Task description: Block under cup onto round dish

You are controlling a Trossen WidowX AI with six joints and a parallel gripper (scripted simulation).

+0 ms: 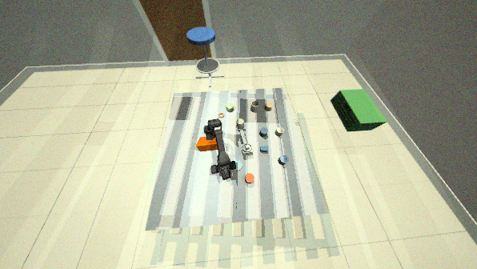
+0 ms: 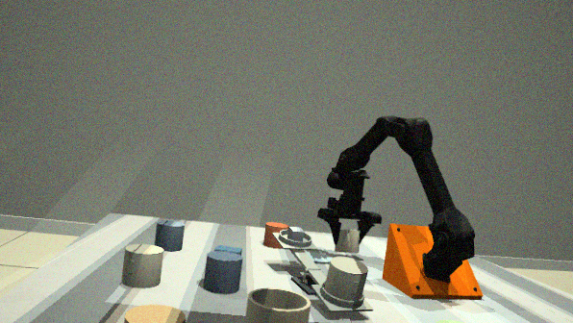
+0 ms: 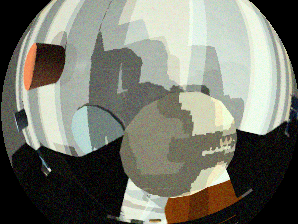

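Right now my gripper tip is 18 cm short of the small grey block, 19 cm to the right of it and 5 cm below it. The rest, counted from my gripper tip: red cup (21 cm ahead, 7 cm to the right); then pale blue round dish (10 cm ahead, 5 cm to the left, 3 cm below); then small balance (14 cm ahead, 31 cm to the left).
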